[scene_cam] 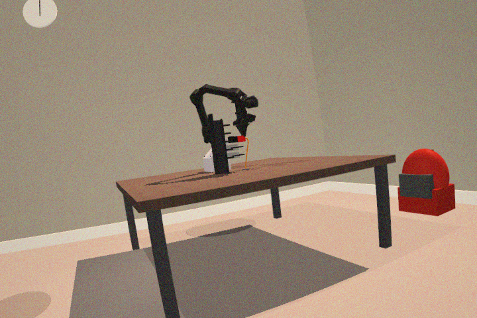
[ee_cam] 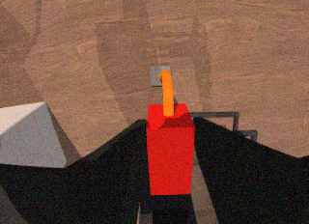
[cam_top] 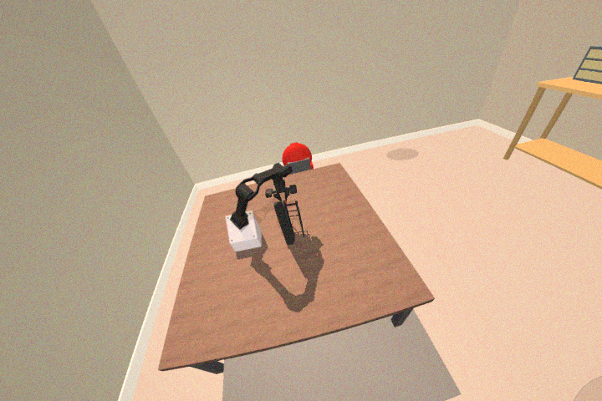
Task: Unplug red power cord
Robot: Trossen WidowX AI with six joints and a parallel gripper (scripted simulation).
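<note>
Now: the red plug 4 cm to the right of my gripper tip and 1 cm behind it.
</note>
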